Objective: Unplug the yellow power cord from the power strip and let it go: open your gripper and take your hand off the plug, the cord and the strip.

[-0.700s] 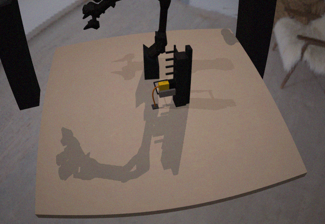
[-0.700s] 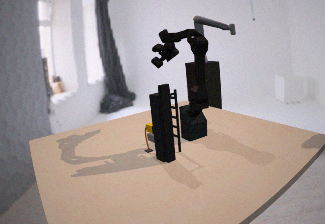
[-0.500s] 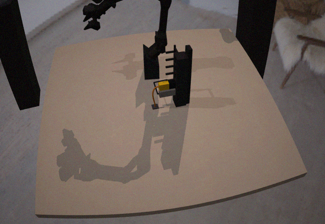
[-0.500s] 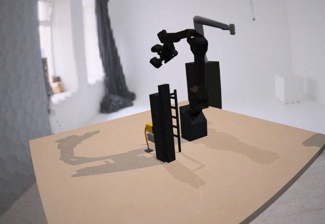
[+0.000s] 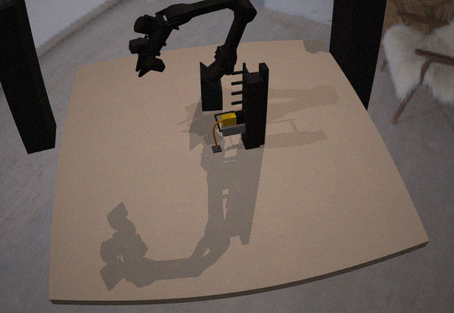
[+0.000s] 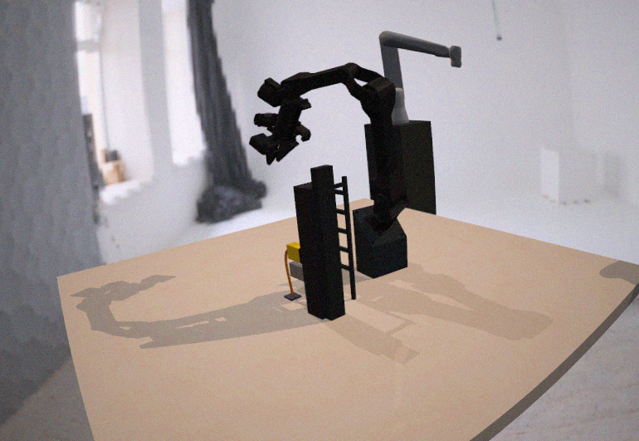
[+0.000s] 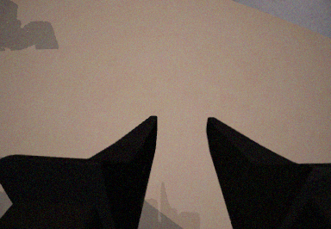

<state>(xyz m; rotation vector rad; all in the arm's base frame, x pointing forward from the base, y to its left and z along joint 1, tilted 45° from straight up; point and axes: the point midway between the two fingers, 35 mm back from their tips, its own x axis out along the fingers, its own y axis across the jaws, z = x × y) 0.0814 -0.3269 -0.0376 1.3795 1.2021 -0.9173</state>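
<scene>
My gripper tip is 14 cm short of the yellow plug, 30 cm to the right of it and 15 cm above it.
</scene>
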